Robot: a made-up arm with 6 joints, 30 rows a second.
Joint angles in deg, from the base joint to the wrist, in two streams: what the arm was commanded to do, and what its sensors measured. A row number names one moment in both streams.
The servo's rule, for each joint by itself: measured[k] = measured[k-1] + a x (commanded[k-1-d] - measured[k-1]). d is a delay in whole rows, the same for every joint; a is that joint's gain. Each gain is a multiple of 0.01, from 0.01 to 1. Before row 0 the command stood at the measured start. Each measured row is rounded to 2 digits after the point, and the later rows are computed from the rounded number. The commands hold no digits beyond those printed.
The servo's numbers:
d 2
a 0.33 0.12 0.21 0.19 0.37 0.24
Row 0, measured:
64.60, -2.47, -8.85, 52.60, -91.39, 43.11
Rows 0 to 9, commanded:
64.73, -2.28, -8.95, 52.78, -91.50, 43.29
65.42, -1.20, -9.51, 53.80, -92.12, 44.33
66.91, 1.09, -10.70, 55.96, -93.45, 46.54
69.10, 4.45, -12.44, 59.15, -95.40, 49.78
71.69, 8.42, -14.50, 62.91, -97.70, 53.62
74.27, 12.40, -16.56, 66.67, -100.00, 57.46
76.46, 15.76, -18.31, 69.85, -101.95, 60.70
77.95, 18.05, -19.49, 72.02, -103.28, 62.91
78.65, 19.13, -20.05, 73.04, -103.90, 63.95
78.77, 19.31, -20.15, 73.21, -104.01, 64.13
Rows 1 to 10, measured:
64.60, -2.47, -8.85, 52.60, -91.39, 43.11
64.60, -2.47, -8.85, 52.60, -91.39, 43.11
64.64, -2.45, -8.87, 52.63, -91.43, 43.15
64.90, -2.30, -9.00, 52.85, -91.69, 43.43
65.56, -1.89, -9.36, 53.44, -92.34, 44.18
66.73, -1.13, -10.01, 54.52, -93.47, 45.52
68.37, 0.02, -10.95, 56.11, -95.04, 47.46
70.32, 1.51, -12.13, 58.12, -96.88, 49.86
72.35, 3.22, -13.43, 60.35, -98.76, 52.46
74.20, 5.00, -14.70, 62.57, -100.43, 54.97

